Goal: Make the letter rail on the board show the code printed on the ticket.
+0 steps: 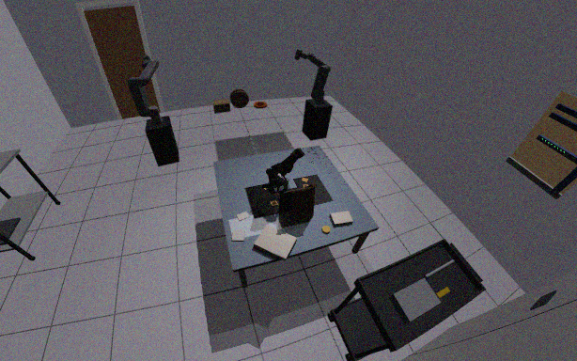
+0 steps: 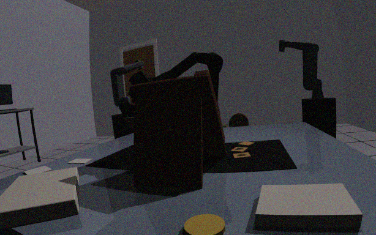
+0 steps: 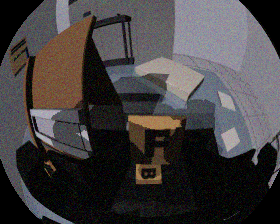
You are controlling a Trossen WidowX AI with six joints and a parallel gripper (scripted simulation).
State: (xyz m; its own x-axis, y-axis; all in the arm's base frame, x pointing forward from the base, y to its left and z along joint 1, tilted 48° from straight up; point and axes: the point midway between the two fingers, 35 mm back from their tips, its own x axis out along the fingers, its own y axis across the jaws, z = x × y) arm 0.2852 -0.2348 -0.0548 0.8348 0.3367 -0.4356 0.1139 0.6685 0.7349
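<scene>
Now: gripper tip 40 mm past the white printed slip, 150 mm to the right of it and 80 mm above it. Also, from my gripper tip: black mat: 120 mm behind, 180 mm to the left, 150 mm below; tan letter tile: right at my gripper tip; pale block: 360 mm ahead, 500 mm to the left, 140 mm below.
</scene>
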